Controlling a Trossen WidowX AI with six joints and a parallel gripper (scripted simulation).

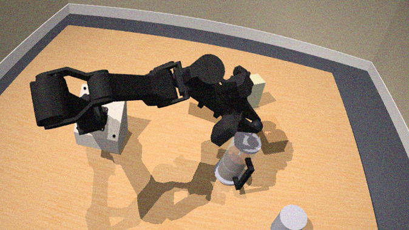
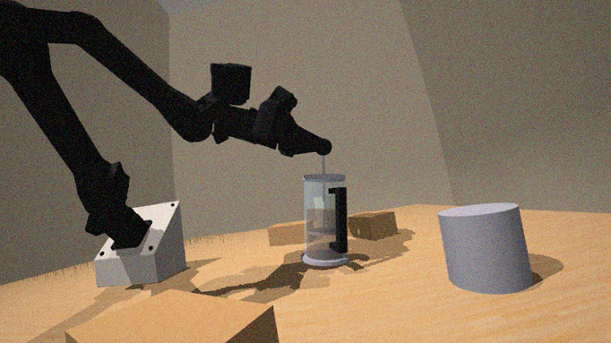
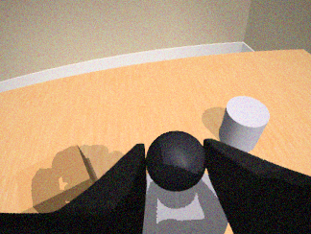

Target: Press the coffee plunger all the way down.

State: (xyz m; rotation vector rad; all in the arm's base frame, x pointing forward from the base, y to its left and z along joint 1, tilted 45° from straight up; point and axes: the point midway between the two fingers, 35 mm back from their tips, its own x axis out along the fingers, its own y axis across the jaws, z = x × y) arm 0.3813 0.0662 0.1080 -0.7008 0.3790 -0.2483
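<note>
The glass coffee press lies 20 mm behind my gripper tip, 10 mm to the right of it and 100 mm below it. From my gripper tip the other things lie so: grey cylinder 120 mm ahead, 150 mm to the right, 160 mm below.
</note>
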